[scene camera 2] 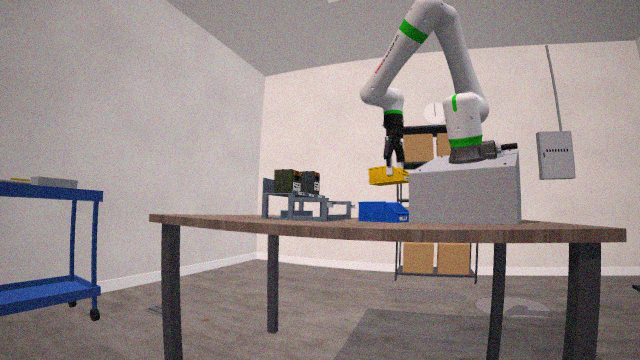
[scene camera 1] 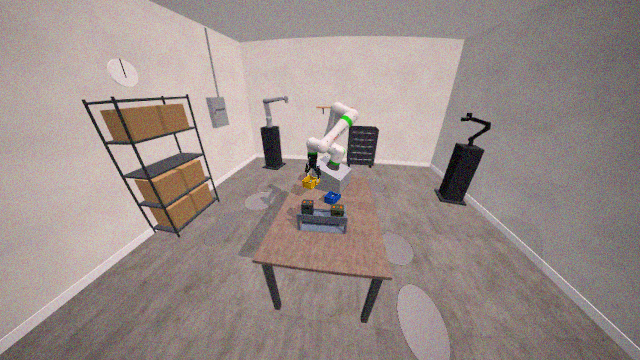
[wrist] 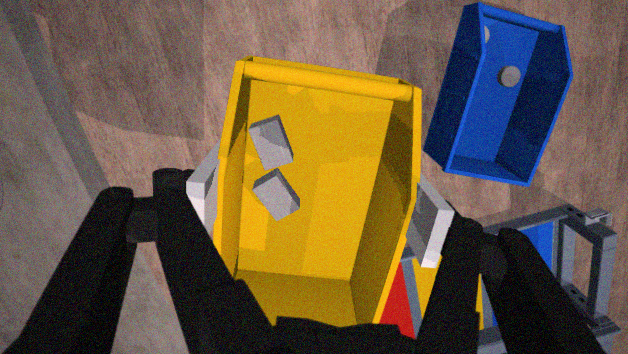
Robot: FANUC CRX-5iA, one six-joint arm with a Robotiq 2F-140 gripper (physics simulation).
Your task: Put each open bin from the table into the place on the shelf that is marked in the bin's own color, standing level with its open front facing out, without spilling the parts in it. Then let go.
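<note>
A yellow open bin is held in the air above the table, roughly level, with two grey block parts in it. My gripper is shut on its two side walls. A blue open bin stands on the table with round grey parts in it. The small grey shelf stands on the table beyond the blue bin. In the wrist view red, yellow and blue marked areas show partly at the shelf, behind the gripper's finger.
Two dark boxes stand on the shelf's top. The arm's grey base block stands on the wooden table. A blue cart stands at the left in the second scene view.
</note>
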